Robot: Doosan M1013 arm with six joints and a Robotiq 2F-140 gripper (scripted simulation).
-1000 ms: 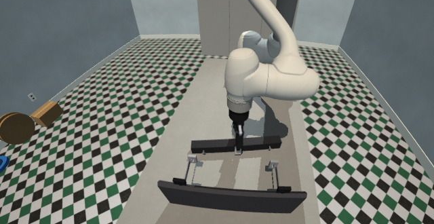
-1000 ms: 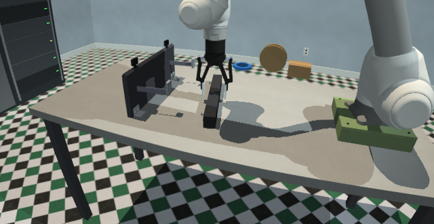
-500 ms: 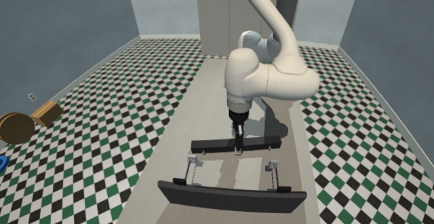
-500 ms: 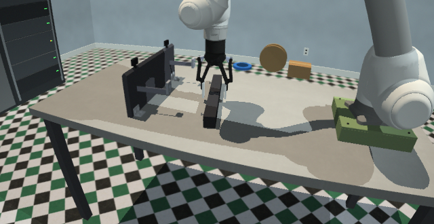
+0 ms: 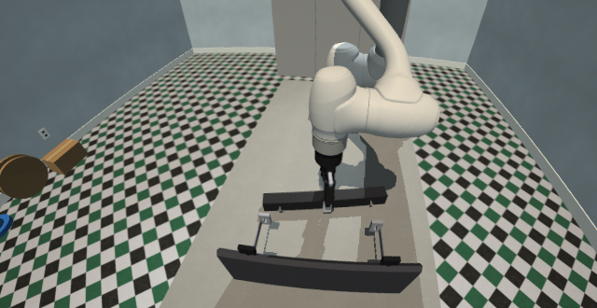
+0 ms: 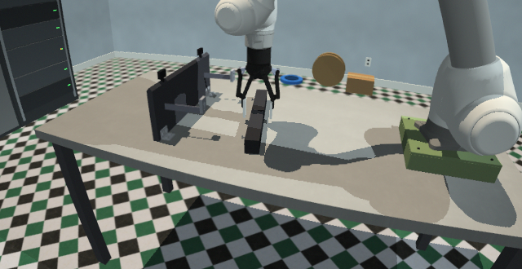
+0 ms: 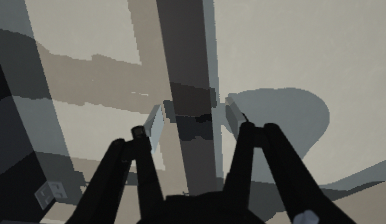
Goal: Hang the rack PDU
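My hand is 2 cm short of the rack PDU and 2 cm above it. From my hand the other things lie so: dark upright panel (27 cm ahead, 3 cm to the right, 4 cm above).
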